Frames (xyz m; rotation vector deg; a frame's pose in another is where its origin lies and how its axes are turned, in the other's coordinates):
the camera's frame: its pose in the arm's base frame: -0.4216 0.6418 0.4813 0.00 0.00 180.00
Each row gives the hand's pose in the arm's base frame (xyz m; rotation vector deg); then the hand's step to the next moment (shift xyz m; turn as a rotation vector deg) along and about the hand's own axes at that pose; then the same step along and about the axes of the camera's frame.
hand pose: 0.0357 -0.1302 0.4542 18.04 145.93 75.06
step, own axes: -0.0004 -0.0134 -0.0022 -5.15 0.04 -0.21
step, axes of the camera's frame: 0.0013 0.0094 -0.0097 -4.79 1.72 0.82
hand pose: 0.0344 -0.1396 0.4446 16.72 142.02 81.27
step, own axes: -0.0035 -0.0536 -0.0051 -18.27 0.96 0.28
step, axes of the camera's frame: 0.0005 0.0320 -0.0434 -17.36 4.86 3.11
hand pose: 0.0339 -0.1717 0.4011 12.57 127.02 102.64
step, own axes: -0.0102 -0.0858 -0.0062 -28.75 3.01 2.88
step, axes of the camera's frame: -0.0127 0.0275 -0.0811 -27.99 5.04 5.90
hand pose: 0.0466 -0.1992 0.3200 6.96 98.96 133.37
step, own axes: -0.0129 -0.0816 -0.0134 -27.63 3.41 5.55
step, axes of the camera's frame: -0.0213 -0.0067 -0.0807 -27.41 2.40 6.99
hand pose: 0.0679 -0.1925 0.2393 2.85 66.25 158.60
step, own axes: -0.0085 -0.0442 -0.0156 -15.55 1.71 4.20
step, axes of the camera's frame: -0.0123 -0.0185 -0.0422 -15.54 0.44 4.54
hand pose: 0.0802 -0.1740 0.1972 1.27 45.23 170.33
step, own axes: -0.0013 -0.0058 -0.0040 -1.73 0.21 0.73
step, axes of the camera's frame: -0.0015 -0.0030 -0.0063 -1.74 -0.06 0.74
